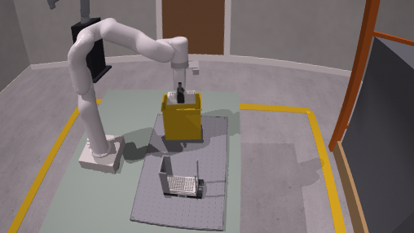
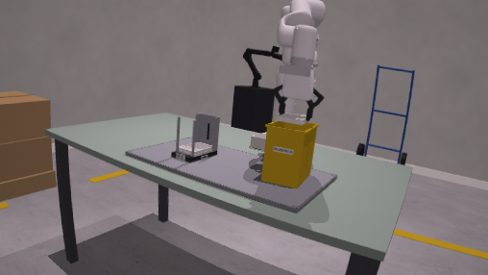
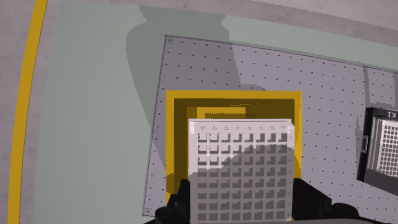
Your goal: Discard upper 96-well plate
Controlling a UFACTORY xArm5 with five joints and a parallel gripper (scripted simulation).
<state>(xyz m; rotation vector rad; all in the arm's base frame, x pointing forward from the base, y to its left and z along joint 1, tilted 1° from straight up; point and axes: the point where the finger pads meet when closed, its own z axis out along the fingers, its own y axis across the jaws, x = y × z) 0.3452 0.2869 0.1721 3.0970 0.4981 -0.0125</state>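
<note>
Right now my hand is 120 mm above the yellow plastics bin. Also, from my hand: grey back panel: 40 mm ahead, 360 mm to the right, 130 mm below; thin upright post: 180 mm ahead, 370 mm to the right, 130 mm below.
</note>
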